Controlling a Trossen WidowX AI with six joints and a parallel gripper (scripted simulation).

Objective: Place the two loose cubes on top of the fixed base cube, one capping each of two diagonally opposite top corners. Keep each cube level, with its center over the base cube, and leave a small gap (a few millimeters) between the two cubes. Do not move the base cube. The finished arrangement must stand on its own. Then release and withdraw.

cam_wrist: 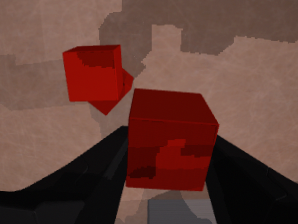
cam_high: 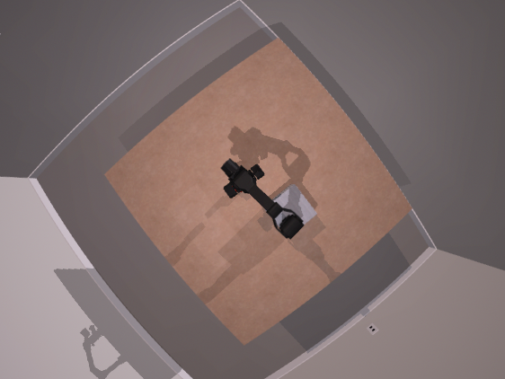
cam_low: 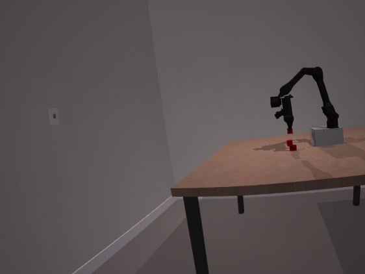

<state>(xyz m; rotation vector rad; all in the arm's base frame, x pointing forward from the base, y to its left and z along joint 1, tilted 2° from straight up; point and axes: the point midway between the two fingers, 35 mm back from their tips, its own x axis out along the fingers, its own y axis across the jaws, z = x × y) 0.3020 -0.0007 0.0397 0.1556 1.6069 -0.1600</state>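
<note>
Right now the red cube is 20 mm ahead of my gripper tip, 40 mm to the left of it and 70 mm below it.
</note>
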